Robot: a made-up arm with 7 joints. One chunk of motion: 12 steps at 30 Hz.
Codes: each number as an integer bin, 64 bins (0 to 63) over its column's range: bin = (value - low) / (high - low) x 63, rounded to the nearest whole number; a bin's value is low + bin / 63 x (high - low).
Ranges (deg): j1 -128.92..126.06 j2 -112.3..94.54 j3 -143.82..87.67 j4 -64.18..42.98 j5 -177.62..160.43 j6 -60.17..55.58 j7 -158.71..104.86
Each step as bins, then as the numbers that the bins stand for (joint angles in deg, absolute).
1 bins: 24 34 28 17 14 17 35
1 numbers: -31.78 -0.67 -40.94 -35.26 -102.50 -28.94 -12.28
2 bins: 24 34 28 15 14 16 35
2 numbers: -31.78 -0.67 -40.94 -38.67 -102.50 -30.77 -12.28
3 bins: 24 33 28 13 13 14 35
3 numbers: -31.78 -3.96 -40.94 -42.07 -107.86 -34.45 -12.28
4 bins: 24 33 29 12 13 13 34
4 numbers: -31.78 -3.96 -37.26 -43.77 -107.86 -36.29 -16.47
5 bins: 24 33 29 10 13 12 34
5 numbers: -31.78 -3.96 -37.26 -47.17 -107.86 -38.12 -16.47
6 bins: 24 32 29 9 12 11 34
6 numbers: -31.78 -7.24 -37.26 -48.87 -113.23 -39.96 -16.47
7 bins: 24 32 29 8 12 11 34
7 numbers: -31.78 -7.24 -37.26 -50.57 -113.23 -39.96 -16.47
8 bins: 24 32 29 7 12 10 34
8 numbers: -31.78 -7.24 -37.26 -52.27 -113.23 -41.80 -16.47
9 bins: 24 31 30 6 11 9 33
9 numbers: -31.78 -10.52 -33.59 -53.97 -118.60 -43.63 -20.65
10 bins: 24 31 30 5 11 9 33
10 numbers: -31.78 -10.52 -33.59 -55.68 -118.60 -43.63 -20.65
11 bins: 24 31 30 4 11 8 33
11 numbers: -31.78 -10.52 -33.59 -57.38 -118.60 -45.47 -20.65
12 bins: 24 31 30 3 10 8 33
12 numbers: -31.78 -10.52 -33.59 -59.08 -123.96 -45.47 -20.65
